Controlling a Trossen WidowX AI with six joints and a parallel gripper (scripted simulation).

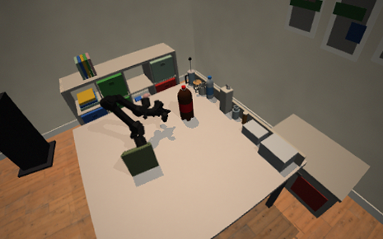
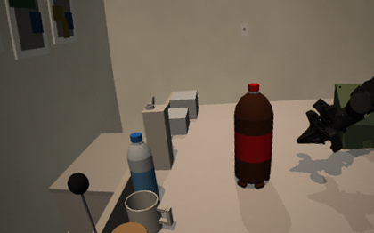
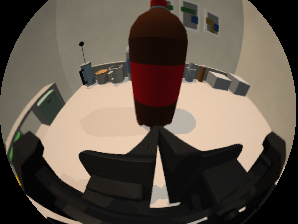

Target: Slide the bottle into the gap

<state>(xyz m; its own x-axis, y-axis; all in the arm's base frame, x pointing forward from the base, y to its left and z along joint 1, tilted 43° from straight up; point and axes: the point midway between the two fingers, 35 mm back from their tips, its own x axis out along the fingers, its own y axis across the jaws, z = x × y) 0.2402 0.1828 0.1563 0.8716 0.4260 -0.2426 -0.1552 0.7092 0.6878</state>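
My hand is 160 mm short of the dark cola bottle, 20 mm to the right of it and 10 mm below it. Round my hand: water bottle: 440 mm ahead, 170 mm to the left, 40 mm below; lidded jar: 400 mm ahead, 360 mm to the left, 110 mm below.
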